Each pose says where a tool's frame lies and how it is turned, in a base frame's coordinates. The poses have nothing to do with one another.
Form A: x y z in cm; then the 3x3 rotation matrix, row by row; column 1 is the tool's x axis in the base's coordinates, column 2 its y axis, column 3 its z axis. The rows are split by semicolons.
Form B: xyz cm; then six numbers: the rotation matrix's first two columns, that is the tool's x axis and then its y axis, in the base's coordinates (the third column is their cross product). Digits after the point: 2 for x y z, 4 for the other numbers.
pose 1, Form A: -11.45 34.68 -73.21; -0.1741 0.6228 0.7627; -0.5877 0.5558 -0.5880; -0.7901 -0.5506 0.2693
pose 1, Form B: -11.45 34.68 -73.21 -0.1741 -0.5877 -0.7901 0.6228 0.5558 -0.5506
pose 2, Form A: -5.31 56.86 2.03; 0.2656 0.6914 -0.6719; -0.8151 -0.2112 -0.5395; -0.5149 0.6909 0.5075
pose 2, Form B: -5.31 56.86 2.03 0.2656 -0.8151 -0.5149 0.6914 -0.2112 0.6909
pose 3, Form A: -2.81 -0.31 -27.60; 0.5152 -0.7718 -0.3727; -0.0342 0.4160 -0.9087; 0.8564 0.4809 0.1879
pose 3, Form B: -2.81 -0.31 -27.60 0.5152 -0.0342 0.8564 -0.7718 0.4160 0.4809
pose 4, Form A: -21.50 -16.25 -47.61; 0.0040 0.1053 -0.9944; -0.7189 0.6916 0.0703; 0.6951 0.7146 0.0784
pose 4, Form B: -21.50 -16.25 -47.61 0.0040 -0.7189 0.6951 0.1053 0.6916 0.7146
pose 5, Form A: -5.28 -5.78 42.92; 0.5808 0.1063 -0.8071; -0.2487 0.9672 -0.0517; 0.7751 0.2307 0.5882
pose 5, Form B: -5.28 -5.78 42.92 0.5808 -0.2487 0.7751 0.1063 0.9672 0.2307
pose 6, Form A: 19.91 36.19 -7.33; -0.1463 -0.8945 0.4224; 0.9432 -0.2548 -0.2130; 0.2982 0.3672 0.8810
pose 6, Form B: 19.91 36.19 -7.33 -0.1463 0.9432 0.2982 -0.8945 -0.2548 0.3672
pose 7, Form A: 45.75 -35.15 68.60; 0.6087 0.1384 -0.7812; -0.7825 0.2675 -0.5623; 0.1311 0.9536 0.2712
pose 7, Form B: 45.75 -35.15 68.60 0.6087 -0.7825 0.1311 0.1384 0.2675 0.9536
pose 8, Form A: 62.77 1.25 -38.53; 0.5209 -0.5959 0.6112; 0.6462 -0.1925 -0.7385; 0.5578 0.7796 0.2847
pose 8, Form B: 62.77 1.25 -38.53 0.5209 0.6462 0.5578 -0.5959 -0.1925 0.7796
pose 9, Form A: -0.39 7.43 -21.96; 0.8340 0.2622 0.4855; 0.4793 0.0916 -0.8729; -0.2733 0.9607 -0.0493
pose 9, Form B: -0.39 7.43 -21.96 0.8340 0.4793 -0.2733 0.2622 0.0916 0.9607
